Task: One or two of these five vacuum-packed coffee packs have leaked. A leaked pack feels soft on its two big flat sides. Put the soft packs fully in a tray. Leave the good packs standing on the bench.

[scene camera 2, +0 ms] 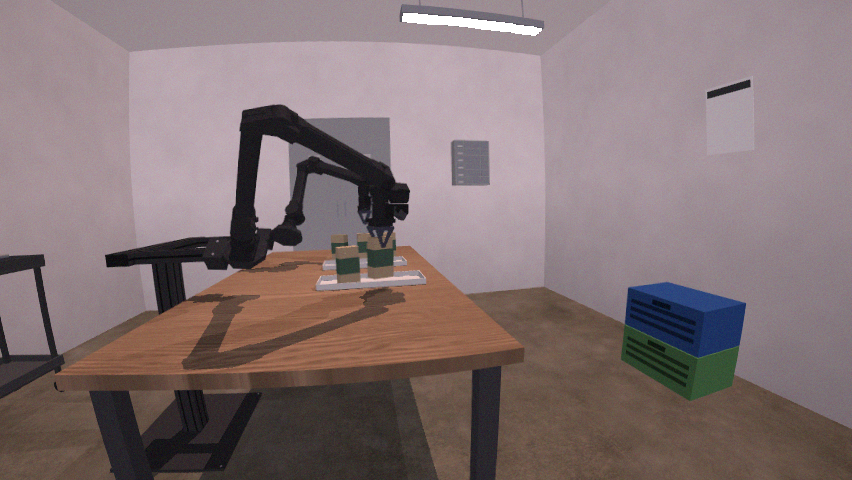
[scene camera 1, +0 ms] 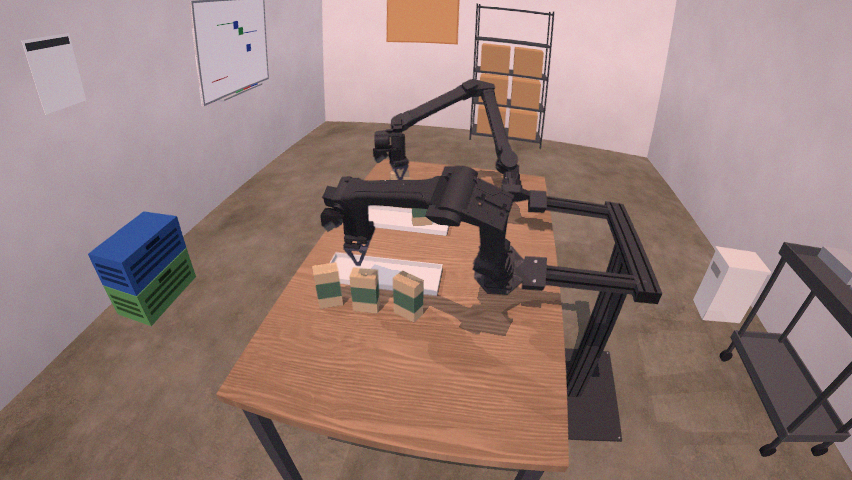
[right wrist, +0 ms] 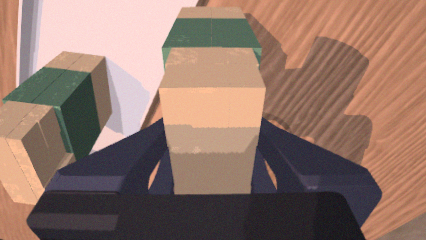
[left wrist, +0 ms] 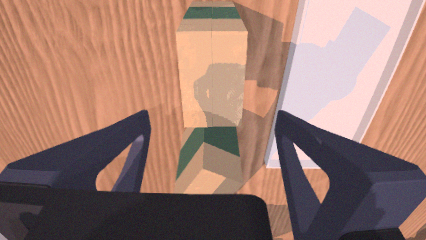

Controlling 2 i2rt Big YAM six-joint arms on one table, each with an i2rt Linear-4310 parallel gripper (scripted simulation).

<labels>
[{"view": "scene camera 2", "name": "white tray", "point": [329, 282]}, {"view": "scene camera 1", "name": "left gripper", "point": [361, 258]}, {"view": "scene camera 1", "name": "white tray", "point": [388, 268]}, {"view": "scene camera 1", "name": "white tray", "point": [384, 217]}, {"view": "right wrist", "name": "right gripper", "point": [212, 119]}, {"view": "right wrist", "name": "white tray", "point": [131, 44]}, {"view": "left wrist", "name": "left gripper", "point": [212, 119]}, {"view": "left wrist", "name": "white tray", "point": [344, 64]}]
</labels>
